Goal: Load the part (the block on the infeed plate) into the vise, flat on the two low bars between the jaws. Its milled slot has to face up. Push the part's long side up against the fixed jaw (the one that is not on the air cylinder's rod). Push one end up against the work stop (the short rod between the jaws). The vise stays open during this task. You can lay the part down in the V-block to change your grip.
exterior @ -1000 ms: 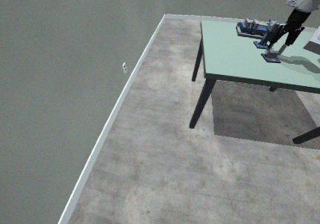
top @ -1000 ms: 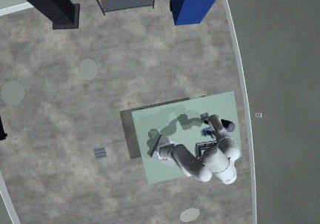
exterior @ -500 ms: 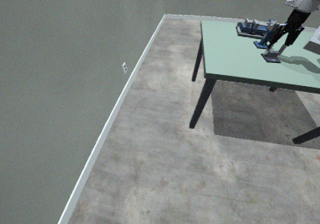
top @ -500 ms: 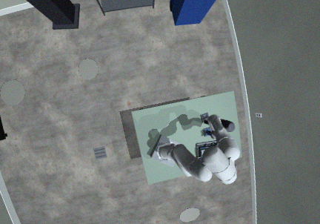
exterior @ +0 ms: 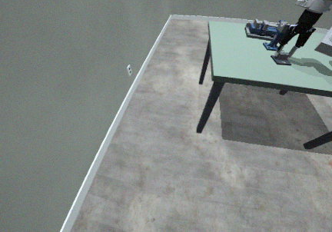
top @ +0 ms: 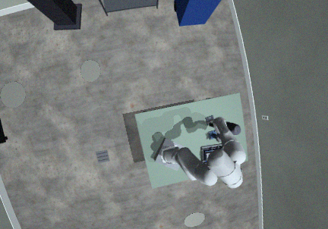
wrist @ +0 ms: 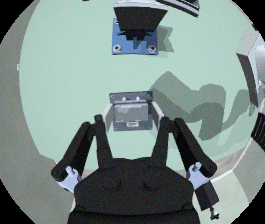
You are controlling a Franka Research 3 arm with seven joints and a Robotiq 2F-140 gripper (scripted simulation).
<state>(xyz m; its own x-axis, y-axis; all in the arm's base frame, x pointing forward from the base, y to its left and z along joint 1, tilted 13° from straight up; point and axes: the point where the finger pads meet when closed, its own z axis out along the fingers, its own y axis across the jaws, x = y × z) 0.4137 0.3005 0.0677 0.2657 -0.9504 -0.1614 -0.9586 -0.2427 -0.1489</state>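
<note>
My gripper is now 3 cm above the part. Also, from my hand: vise (36 cm to the right, 5 cm ahead, 1 cm below).
</note>
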